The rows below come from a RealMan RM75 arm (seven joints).
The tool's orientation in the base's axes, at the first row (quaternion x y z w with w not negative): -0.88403 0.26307 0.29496 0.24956
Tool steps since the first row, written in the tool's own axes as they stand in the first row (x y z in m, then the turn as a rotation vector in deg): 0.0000 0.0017 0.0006 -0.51 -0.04 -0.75; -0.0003 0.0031 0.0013 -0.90 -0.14 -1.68; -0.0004 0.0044 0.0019 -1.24 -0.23 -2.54; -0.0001 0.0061 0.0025 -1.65 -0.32 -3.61; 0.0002 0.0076 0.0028 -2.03 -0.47 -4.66; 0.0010 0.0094 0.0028 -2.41 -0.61 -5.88; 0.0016 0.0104 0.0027 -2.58 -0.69 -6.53; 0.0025 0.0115 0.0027 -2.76 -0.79 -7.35
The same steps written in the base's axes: -0.0013 -0.0009 -0.0009 -0.03 -0.26 0.87; -0.0026 -0.0014 -0.0016 0.12 -0.61 1.81; -0.0037 -0.0020 -0.0023 0.28 -0.95 2.66; -0.0048 -0.0030 -0.0034 0.47 -1.39 3.70; -0.0056 -0.0040 -0.0043 0.71 -1.79 4.73; -0.0062 -0.0056 -0.0053 1.01 -2.29 5.87; -0.0063 -0.0066 -0.0059 1.20 -2.57 6.46; -0.0064 -0.0077 -0.0068 1.45 -2.92 7.18
